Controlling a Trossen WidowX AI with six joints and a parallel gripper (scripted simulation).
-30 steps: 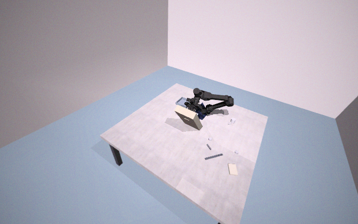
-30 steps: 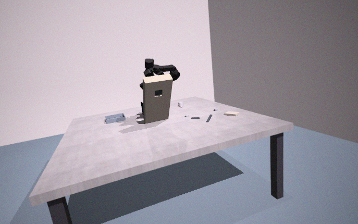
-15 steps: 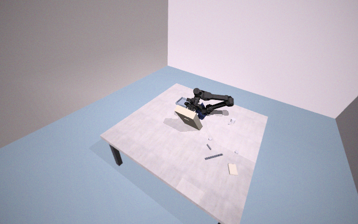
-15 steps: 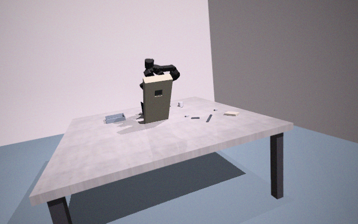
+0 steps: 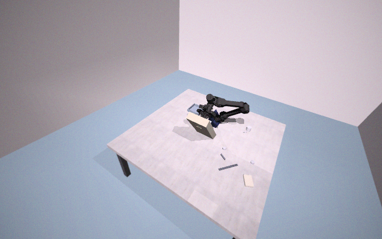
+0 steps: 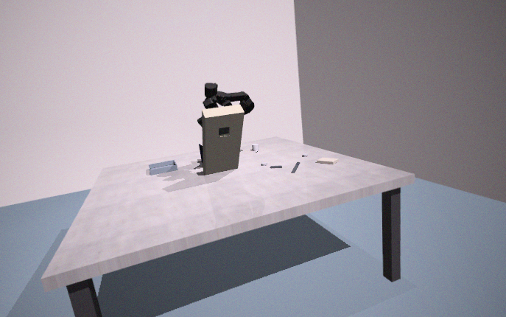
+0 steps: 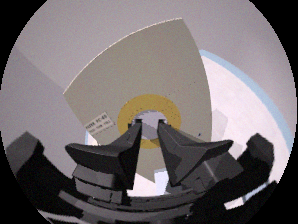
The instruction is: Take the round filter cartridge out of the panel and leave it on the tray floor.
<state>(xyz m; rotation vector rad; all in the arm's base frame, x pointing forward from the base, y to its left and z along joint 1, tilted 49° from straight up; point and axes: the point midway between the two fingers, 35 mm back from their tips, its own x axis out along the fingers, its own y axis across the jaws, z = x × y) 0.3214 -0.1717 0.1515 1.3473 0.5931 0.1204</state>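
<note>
Right now the beige service panel is 80 mm below my gripper tip and 40 mm behind it. The rest, counted from my gripper tip: round cartridge: 10 mm below, 10 mm ahead; blue-grey tray: 420 mm behind, 290 mm to the right, 250 mm below.
</note>
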